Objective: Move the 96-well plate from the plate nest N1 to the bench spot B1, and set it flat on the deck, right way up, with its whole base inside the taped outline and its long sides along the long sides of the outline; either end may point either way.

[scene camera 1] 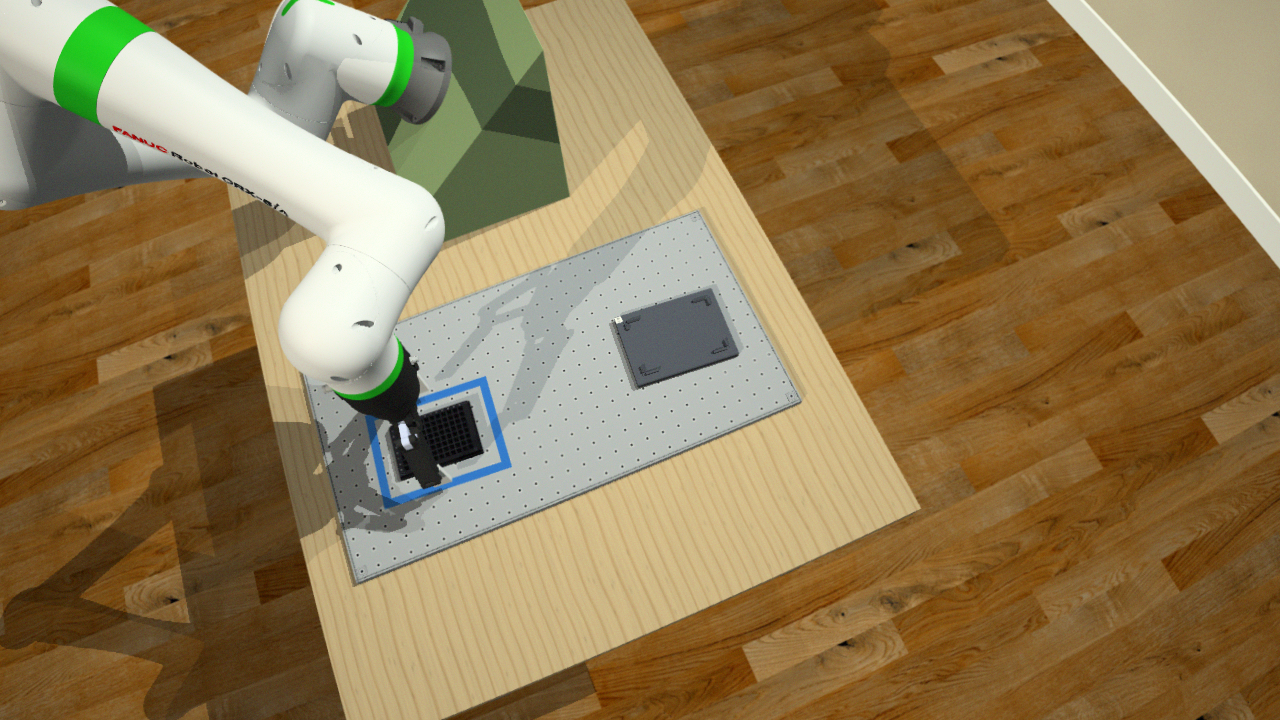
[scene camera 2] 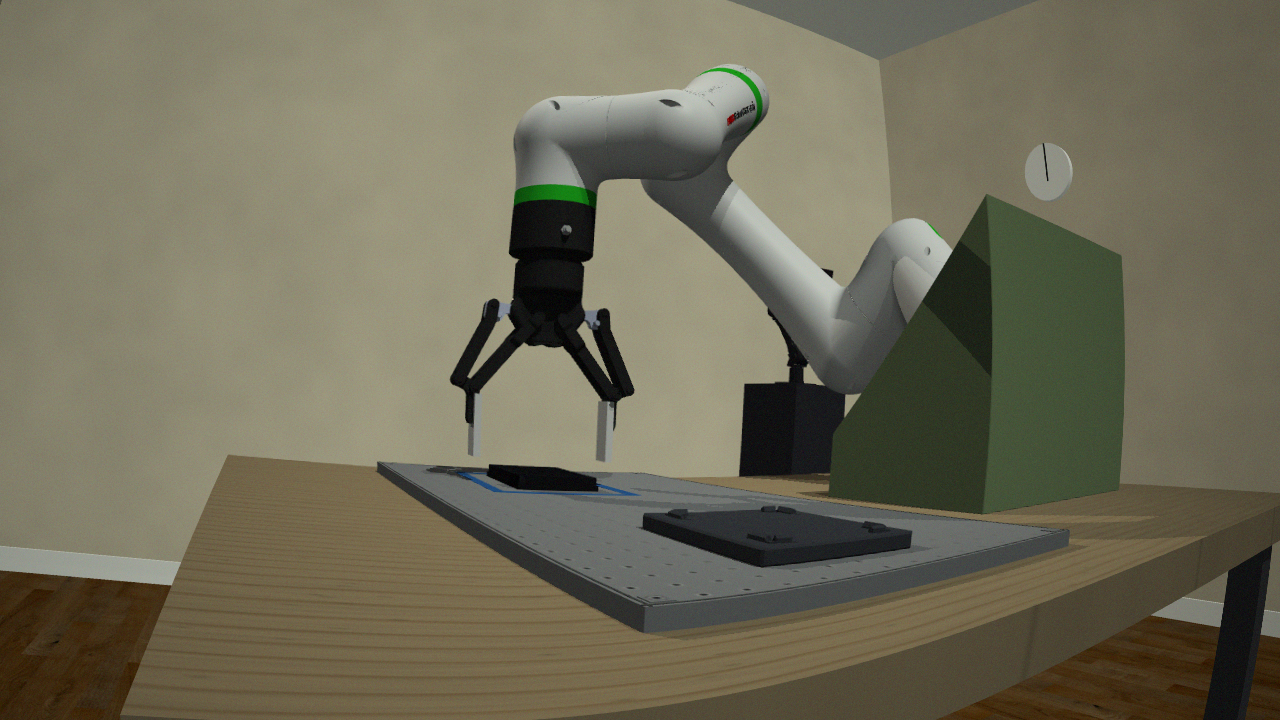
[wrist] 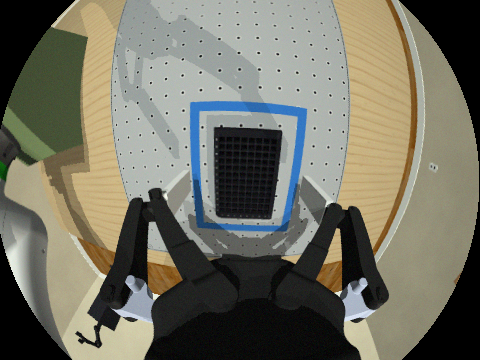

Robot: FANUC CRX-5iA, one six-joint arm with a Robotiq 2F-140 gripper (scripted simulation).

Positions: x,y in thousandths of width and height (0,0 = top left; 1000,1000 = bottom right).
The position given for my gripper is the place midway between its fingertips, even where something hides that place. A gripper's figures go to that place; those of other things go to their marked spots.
Scene:
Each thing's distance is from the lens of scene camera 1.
my gripper (scene camera 1: 337,605): 1.12 m
96-well plate (scene camera 1: 364,615): 1.12 m

